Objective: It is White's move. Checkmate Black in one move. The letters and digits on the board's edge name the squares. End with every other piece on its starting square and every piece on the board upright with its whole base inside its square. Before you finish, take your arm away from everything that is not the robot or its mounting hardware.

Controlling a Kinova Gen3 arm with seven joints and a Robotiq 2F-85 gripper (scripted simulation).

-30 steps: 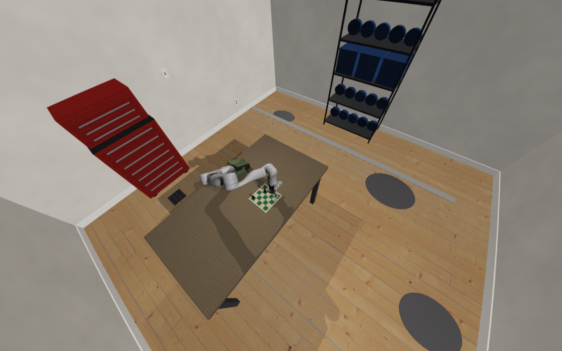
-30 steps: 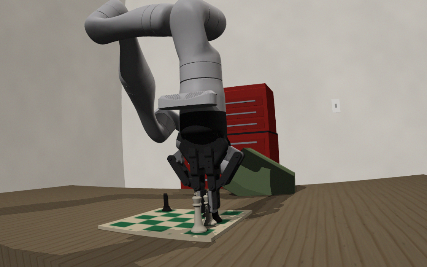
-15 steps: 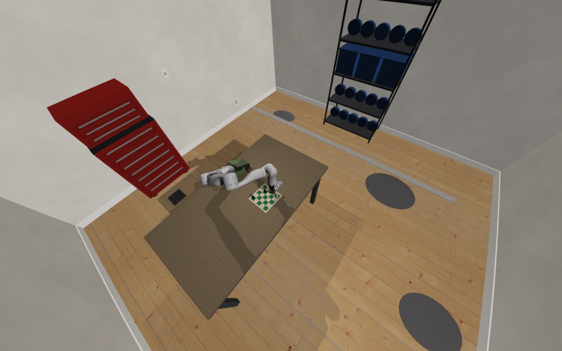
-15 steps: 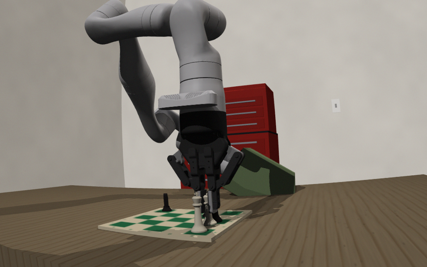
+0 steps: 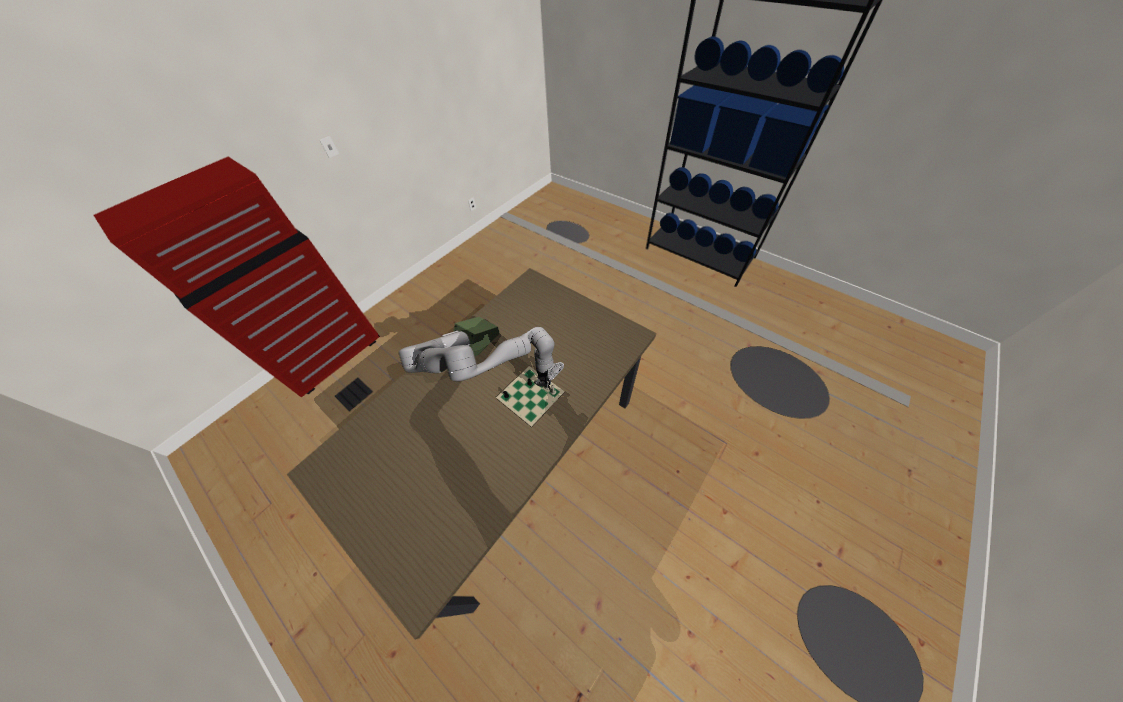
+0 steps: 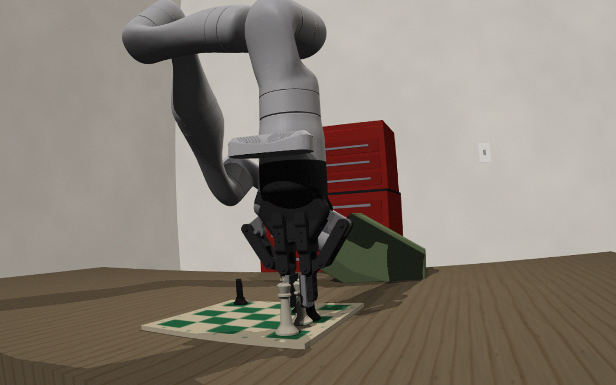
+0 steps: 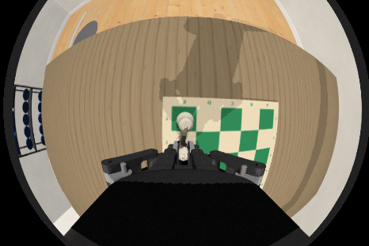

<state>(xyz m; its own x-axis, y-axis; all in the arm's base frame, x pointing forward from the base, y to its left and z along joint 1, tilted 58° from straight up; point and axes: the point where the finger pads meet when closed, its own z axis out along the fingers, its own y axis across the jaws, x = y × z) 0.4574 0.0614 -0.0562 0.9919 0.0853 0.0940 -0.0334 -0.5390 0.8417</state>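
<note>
Now: the white queen 1 cm below my hand. From my hand the other things lie so: black king: 4 cm behind, 1 cm below; white king: 4 cm ahead, 1 cm below; black rook: 8 cm behind, 3 cm to the right, 3 cm below.
</note>
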